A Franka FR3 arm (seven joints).
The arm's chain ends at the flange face. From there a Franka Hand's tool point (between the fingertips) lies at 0.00 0.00 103.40 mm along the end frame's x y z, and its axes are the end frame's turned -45 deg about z.
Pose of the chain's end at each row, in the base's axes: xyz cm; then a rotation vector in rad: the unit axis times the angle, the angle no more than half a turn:
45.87, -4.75, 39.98, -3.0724, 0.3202, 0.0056
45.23, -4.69, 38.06, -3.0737, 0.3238, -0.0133
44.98, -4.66, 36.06, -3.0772, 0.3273, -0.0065
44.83, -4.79, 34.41, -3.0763, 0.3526, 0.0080
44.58, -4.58, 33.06, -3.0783, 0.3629, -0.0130
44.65, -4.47, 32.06, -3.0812, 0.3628, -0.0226
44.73, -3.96, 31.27, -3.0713, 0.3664, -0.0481
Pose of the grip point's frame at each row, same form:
45.89, -4.21, 29.65, -2.9635, -0.8806, -0.0259
45.37, -4.18, 27.73, -2.9703, -0.8791, -0.0425
45.07, -4.18, 25.73, -2.9730, -0.8766, -0.0339
44.83, -4.32, 24.08, -2.9784, -0.8519, -0.0194
44.72, -4.16, 22.73, -2.9888, -0.8444, -0.0370
44.85, -4.09, 21.73, -2.9935, -0.8462, -0.0442
45.11, -3.50, 20.95, -2.9922, -0.8409, -0.0733

